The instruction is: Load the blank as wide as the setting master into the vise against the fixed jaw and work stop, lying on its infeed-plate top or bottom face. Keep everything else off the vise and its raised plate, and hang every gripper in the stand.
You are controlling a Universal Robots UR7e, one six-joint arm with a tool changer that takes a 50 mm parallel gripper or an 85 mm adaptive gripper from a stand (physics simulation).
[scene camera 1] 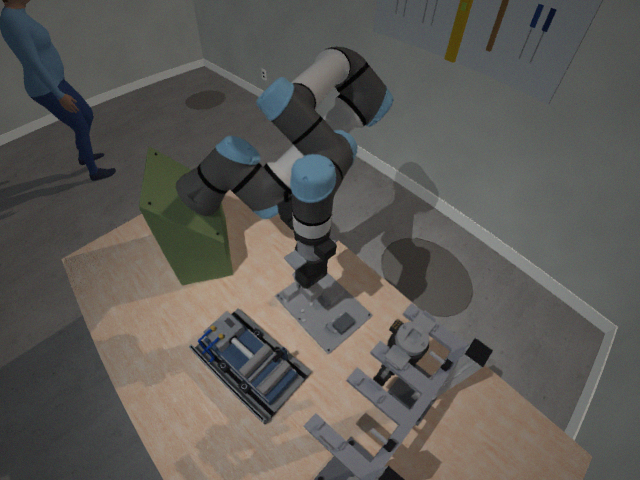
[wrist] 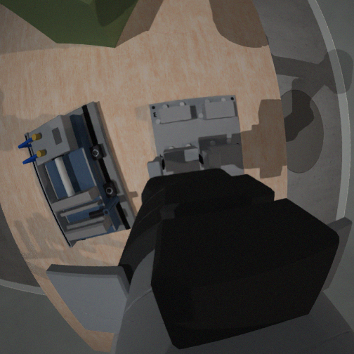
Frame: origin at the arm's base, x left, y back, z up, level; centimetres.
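Seen in the pictures: arm's base at its link origin: (scene camera 1: 196, 196).
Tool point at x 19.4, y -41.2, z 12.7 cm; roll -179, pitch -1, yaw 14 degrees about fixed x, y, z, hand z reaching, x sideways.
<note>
Offsets run from my tool point to a thing's top centre.
My gripper (scene camera 1: 310, 290) (wrist: 181, 161) is shut on a grey blank (wrist: 185, 156) and holds it above the infeed plate @[dz -36.3, dx +5.7, dy +1.8 cm] (scene camera 1: 321, 331) (wrist: 192, 131). In the scene view the blank is hard to tell from the fingertips. Two pale grey blanks (wrist: 175, 114) (wrist: 220, 109) lie along the plate's edge nearest the green pedestal. A darker grey block @[dz -33.8, dx +8.0, dy -6.9 cm] (scene camera 1: 343, 322) lies on the plate in the scene view. The vise @[dz -27.2, dx -21.8, dy -5.7 cm] (scene camera 1: 248, 338) (wrist: 80, 167) has a blue bed and grey jaws. I cannot tell which block is the setting master.
The tool stand (scene camera 1: 364, 382) is at the right, with a gripper (scene camera 1: 410, 341) in one bay. A green pedestal (scene camera 1: 201, 250) (wrist: 85, 25) stands beyond the plate and vise. Blue-handled clamps (scene camera 1: 209, 343) (wrist: 30, 150) stick up at the vise's end. A person (scene camera 1: 38, 62) stands at the back left.
</note>
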